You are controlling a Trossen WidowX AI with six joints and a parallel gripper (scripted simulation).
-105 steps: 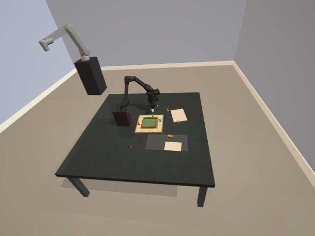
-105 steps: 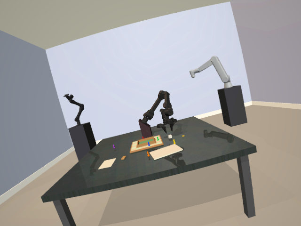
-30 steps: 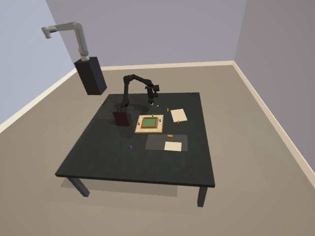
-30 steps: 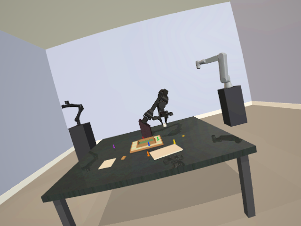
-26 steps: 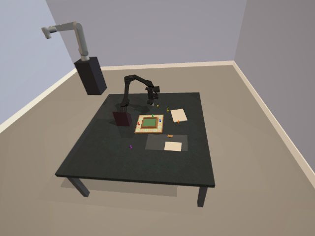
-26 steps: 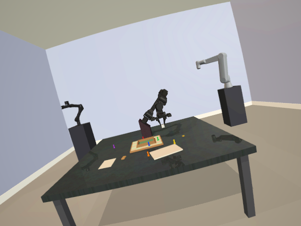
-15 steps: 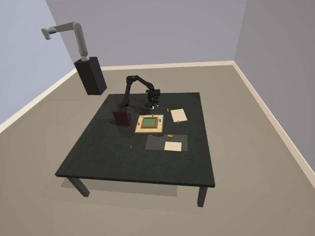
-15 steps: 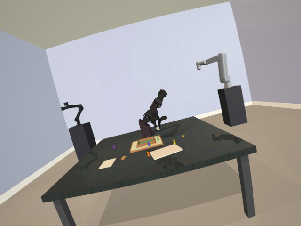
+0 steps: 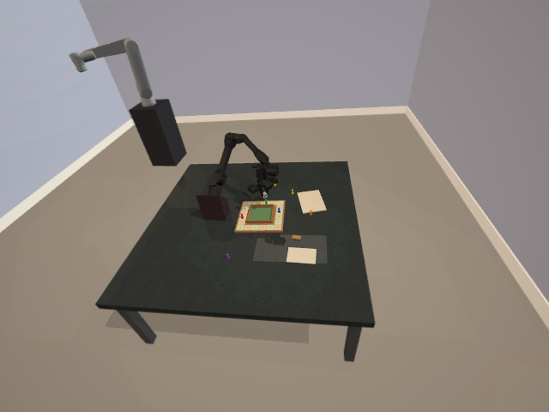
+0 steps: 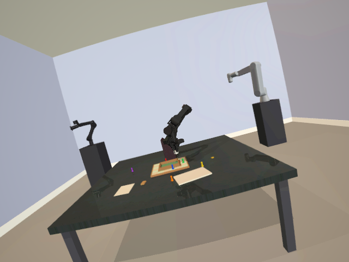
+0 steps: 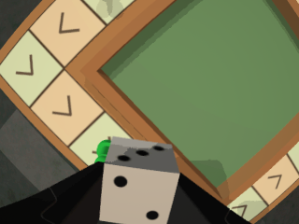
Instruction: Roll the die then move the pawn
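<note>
My gripper tip is now 13 cm past the red pawn, 11 cm to the left of it and 8 cm above it. Also, from my gripper tip: white die (right at my gripper tip); then green pawn (8 cm below, 4 cm to the left, 1 cm behind); then green felt tray (10 cm below, 8 cm to the right, 2 cm behind).
</note>
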